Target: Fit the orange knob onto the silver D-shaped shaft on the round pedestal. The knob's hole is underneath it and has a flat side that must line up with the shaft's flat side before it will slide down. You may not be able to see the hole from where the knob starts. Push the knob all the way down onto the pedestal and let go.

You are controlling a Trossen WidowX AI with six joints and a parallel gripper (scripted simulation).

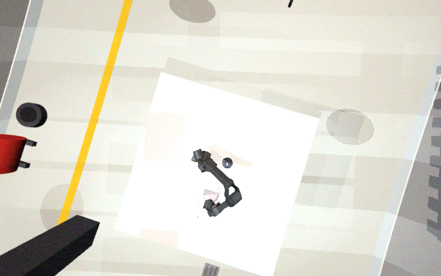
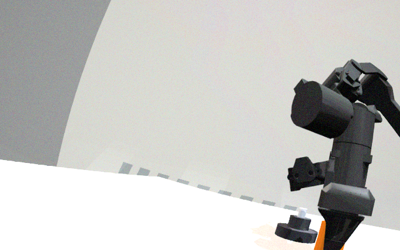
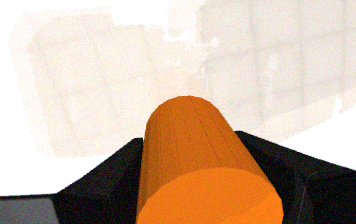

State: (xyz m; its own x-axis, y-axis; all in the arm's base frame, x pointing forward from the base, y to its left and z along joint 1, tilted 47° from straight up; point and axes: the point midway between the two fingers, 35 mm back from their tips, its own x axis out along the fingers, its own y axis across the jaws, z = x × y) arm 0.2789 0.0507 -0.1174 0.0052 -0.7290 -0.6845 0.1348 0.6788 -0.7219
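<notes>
My gripper tip is 30 mm below the orange knob. Also, from my gripper tip: dark round pedestal 170 mm to the right, 40 mm ahead, 20 mm above.
</notes>
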